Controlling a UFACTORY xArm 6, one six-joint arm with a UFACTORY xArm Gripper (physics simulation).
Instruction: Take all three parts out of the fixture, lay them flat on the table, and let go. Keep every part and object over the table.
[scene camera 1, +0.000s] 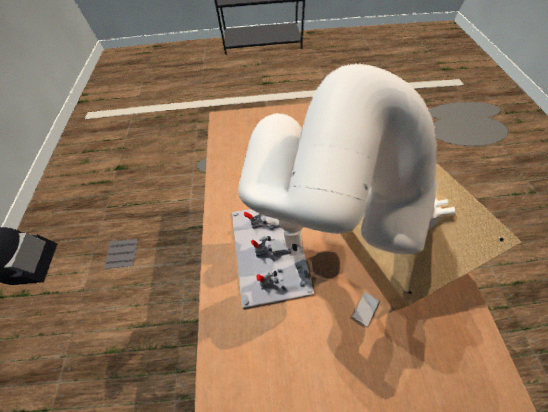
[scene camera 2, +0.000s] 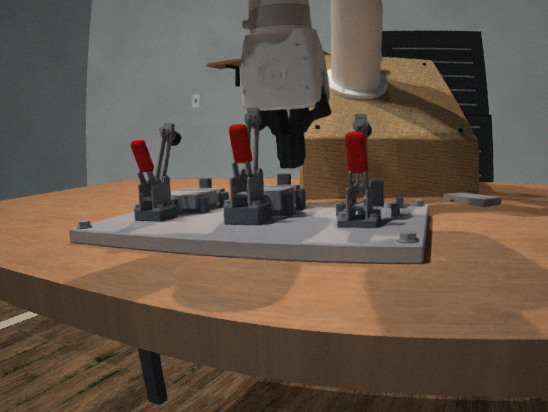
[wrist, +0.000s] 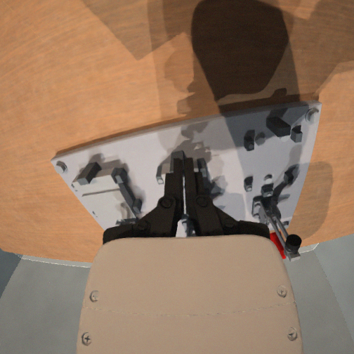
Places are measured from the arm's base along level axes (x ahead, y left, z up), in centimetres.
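Pixels of known places: gripper, fingertip midpoint: (scene camera 2: 292, 166); arm's base, link origin: (scene camera 2: 355, 83).
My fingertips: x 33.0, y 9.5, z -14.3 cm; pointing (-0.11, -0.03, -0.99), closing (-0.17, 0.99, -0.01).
Ahead of a thing's pixels: the offset from my fingertips to its top centre. "spot": to the spot under its first point.
The fixture plate (scene camera 1: 248, 290) (scene camera 2: 200, 240) (wrist: 140, 146) lies on the table with three toggle clamps, their red handles @(spot: dx +18.2, dy -5.3, dz +2.3 cm) (scene camera 2: 142, 156) @(dx +13.0, dy +4.0, dz +4.5 cm) (scene camera 2: 240, 143) @(dx +9.1, dy +14.3, dz +3.5 cm) (scene camera 2: 356, 152) and their arms raised. One grey part @(dx -24.6, dy +16.5, dz -5.1 cm) (scene camera 1: 365, 309) (scene camera 2: 472, 199) lies flat on the table beside the wooden base. A second part @(dx +8.3, dy -9.4, dz -2.5 cm) (scene camera 2: 200, 194) (wrist: 102, 180) sits in the left station. A third part @(dx +4.9, dy +1.0, dz -2.0 cm) (scene camera 2: 281, 189) sits in the middle station, mostly hidden by the fingers in the wrist view. The station at the right of scene camera 2 holds no part. My gripper (scene camera 2: 291, 164) (wrist: 183, 169) is shut and empty, above the middle station.
The wooden base (scene camera 1: 465, 240) (scene camera 2: 390, 167) stands behind the fixture, with the arm mounted on it. Raised clamp arms (scene camera 2: 164, 152) (scene camera 2: 255, 145) (scene camera 2: 362, 127) stand up close to the gripper's level. The table edge (scene camera 2: 250, 327) runs along the handle side of the fixture.
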